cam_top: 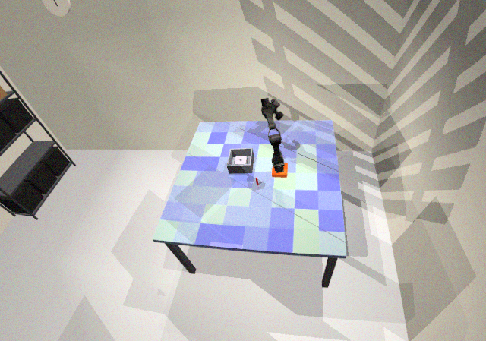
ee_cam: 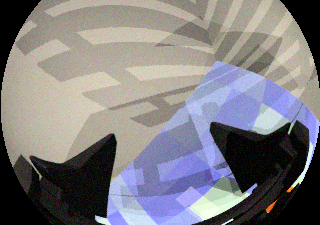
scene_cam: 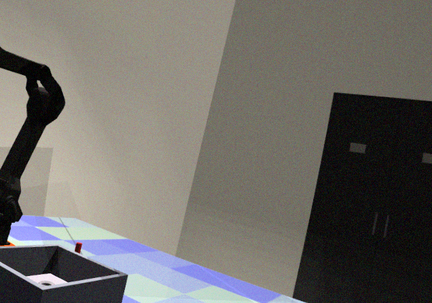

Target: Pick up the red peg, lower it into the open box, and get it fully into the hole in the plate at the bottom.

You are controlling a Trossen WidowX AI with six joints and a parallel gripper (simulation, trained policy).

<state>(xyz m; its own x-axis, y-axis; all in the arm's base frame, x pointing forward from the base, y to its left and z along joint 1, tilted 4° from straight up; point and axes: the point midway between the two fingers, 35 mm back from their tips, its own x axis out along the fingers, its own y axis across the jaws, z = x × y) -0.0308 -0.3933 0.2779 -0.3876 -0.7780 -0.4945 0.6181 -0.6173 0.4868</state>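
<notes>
Now: the red peg 51 cm to the left of my gripper tip, 28 cm below it and 21 cm ahead of it.
</notes>
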